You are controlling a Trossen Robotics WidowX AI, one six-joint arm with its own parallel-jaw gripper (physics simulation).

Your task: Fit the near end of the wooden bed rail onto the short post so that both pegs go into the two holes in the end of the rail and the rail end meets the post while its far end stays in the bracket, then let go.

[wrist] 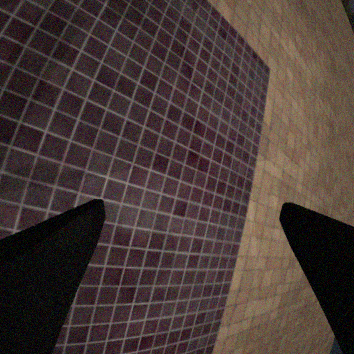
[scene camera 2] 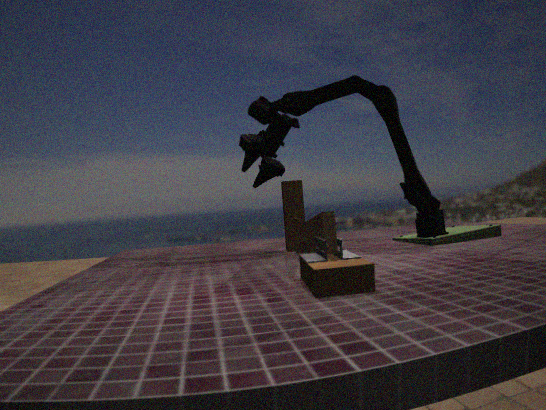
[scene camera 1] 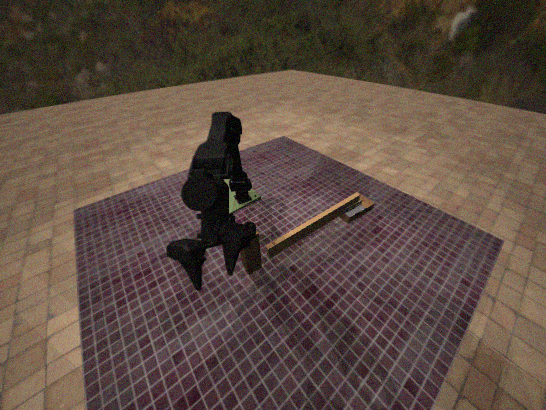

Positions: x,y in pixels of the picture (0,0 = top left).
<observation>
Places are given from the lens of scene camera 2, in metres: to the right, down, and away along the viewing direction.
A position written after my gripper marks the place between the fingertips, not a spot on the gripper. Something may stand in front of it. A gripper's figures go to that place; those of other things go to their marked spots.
my gripper (scene camera 2: pixel 248 179): -0.07, -0.07, 1.21
wooden bed rail (scene camera 2: pixel 323 225): 0.07, 0.03, 0.59
</observation>
